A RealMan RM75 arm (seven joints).
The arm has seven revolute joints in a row. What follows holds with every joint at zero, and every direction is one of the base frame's.
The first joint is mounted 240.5 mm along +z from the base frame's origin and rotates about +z.
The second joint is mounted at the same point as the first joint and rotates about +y.
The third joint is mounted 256 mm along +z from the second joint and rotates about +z.
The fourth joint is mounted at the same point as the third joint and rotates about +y.
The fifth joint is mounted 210 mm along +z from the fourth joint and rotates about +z.
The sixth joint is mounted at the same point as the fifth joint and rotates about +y.
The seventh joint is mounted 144 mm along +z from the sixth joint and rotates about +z.
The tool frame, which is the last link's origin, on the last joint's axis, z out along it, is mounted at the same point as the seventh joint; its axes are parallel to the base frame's.
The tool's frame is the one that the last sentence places.
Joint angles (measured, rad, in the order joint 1, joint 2, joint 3, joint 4, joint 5, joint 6, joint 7), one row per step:
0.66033, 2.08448, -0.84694, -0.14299, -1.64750, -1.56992, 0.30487
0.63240, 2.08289, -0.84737, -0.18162, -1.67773, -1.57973, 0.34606
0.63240, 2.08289, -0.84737, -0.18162, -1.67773, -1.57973, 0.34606
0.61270, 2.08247, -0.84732, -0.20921, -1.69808, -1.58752, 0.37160
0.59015, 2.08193, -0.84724, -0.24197, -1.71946, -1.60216, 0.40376
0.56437, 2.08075, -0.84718, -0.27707, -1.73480, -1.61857, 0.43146
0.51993, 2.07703, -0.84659, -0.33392, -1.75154, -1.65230, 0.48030
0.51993, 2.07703, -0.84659, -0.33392, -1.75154, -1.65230, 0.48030
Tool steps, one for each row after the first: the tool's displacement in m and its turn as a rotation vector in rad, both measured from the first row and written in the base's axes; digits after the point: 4 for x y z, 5 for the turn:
0.0075, -0.0040, 0.0036, -0.02334, -0.01594, -0.01410
0.0075, -0.0040, 0.0036, -0.02334, -0.01594, -0.01410
0.0124, -0.0070, 0.0061, -0.03728, -0.02694, -0.02222
0.0175, -0.0107, 0.0096, -0.05560, -0.03488, -0.03095
0.0230, -0.0145, 0.0143, -0.06635, -0.04076, -0.03987
0.0318, -0.0215, 0.0235, -0.08412, -0.04213, -0.05918
0.0318, -0.0215, 0.0235, -0.08412, -0.04213, -0.05918

